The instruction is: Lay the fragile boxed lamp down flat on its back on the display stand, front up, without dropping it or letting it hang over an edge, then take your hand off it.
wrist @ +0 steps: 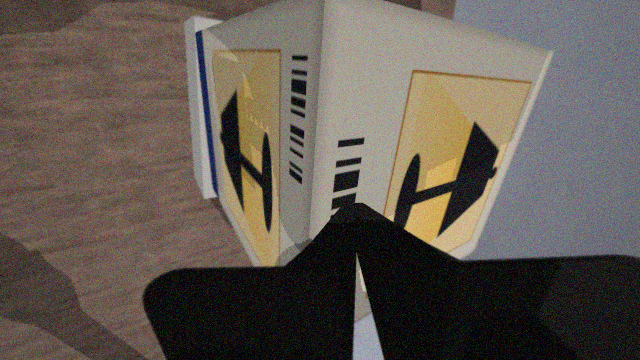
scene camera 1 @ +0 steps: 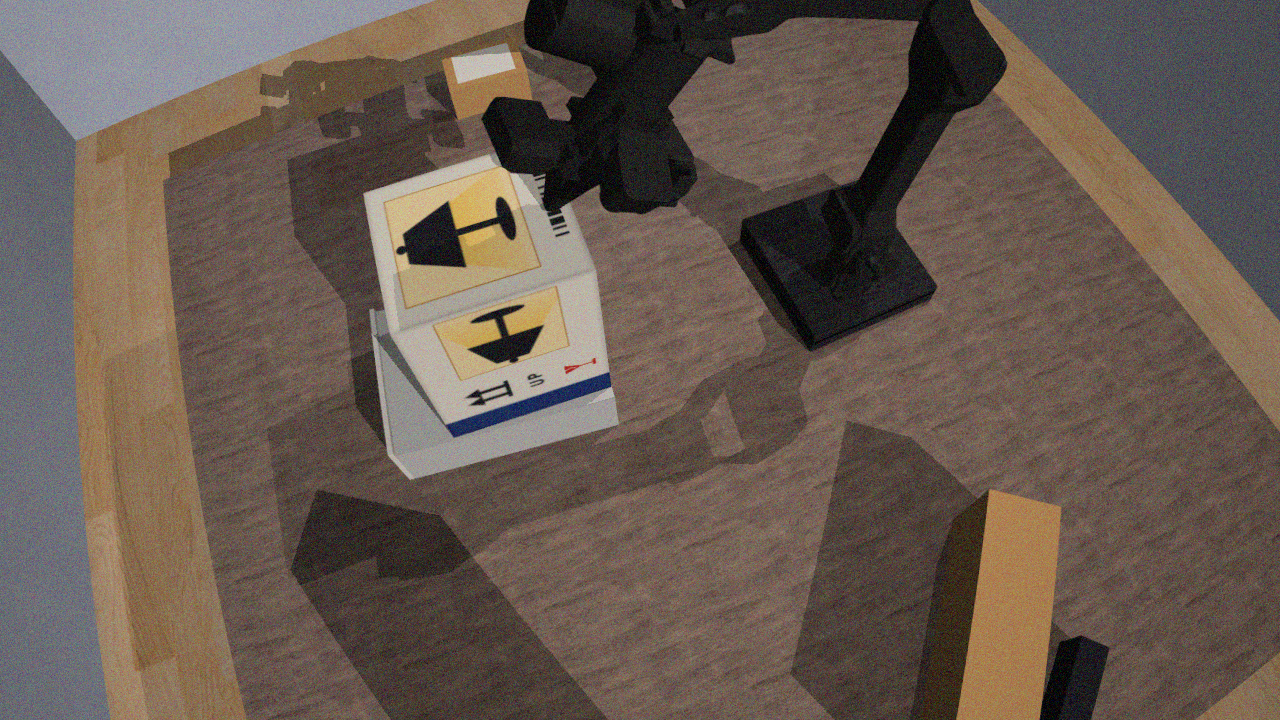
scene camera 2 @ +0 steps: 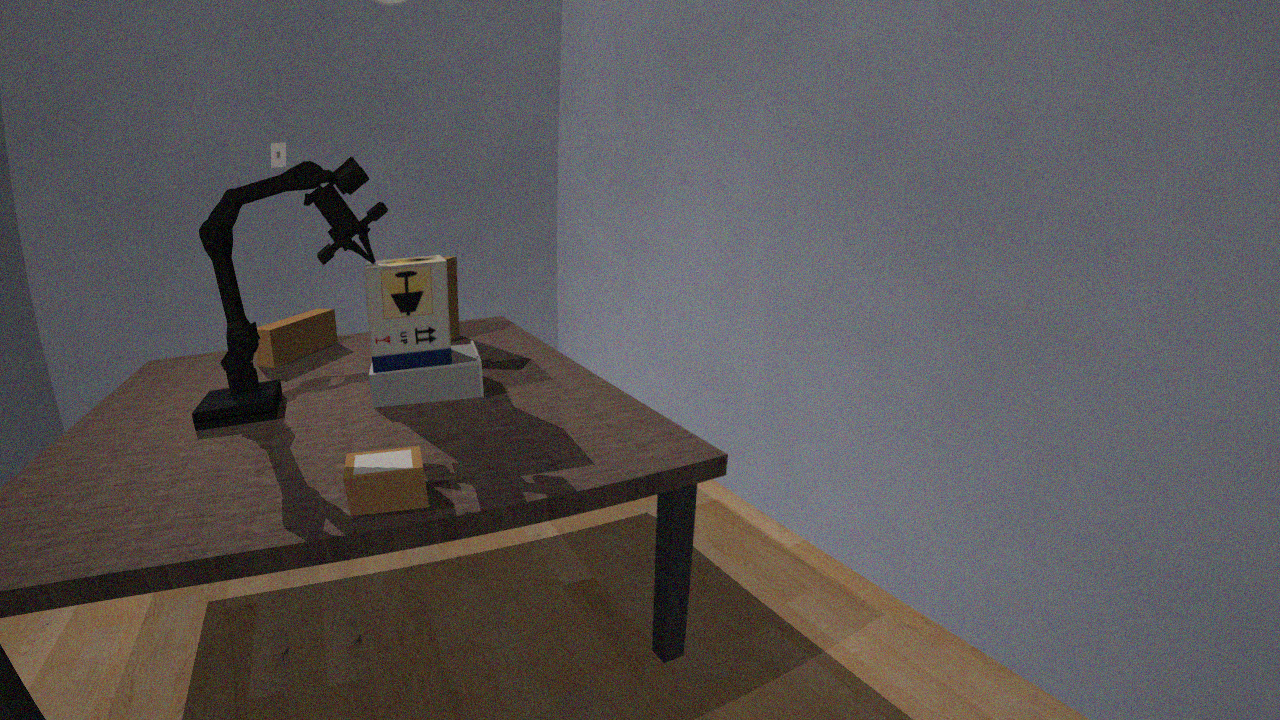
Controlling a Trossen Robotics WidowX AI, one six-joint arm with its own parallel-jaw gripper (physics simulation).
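Frame: origin at the arm's base, x left, y ahead, z down, level; metres.
Where they show: gripper, fingertip midpoint: (wrist: 352,213) (scene camera 1: 548,207) (scene camera 2: 374,262); arm's base, origin of the base link: (scene camera 1: 849,275) (scene camera 2: 244,390).
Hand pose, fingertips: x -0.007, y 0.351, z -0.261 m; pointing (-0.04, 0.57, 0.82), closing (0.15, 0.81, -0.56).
Each offset is from my fingertips to the top centre of the thing.
The boxed lamp @(dx -0.003, dy +0.070, dz +0.002 m) (scene camera 1: 465,223) (scene camera 2: 407,308) (wrist: 370,90) is a white carton with yellow lamp pictures and a blue band low down. It stands upright, blue-banded end down, on the pale display stand (scene camera 1: 519,433) (scene camera 2: 425,385) (wrist: 195,100). In scene camera 2 it is at the stand's left end, nearest the robot, and bare stand shows to its right. My gripper (scene camera 1: 550,204) (scene camera 2: 373,260) (wrist: 352,213) is shut and empty. Its tips are at the carton's upper edge on the robot's side, by the barcodes. Whether they touch it is hard to tell.
A small orange-brown box @(dx -0.519, dy +0.006, dz +0.238 m) (scene camera 1: 492,96) (scene camera 2: 384,492) with a white label stands near a table edge. A long orange block @(dx +0.474, dy -0.291, dz +0.188 m) (scene camera 1: 1011,608) (scene camera 2: 304,340) is on the table's far side in scene camera 2. Another brown block @(dx +0.493, dy +0.146, dz +0.048 m) (scene camera 2: 452,295) shows partly behind the carton.
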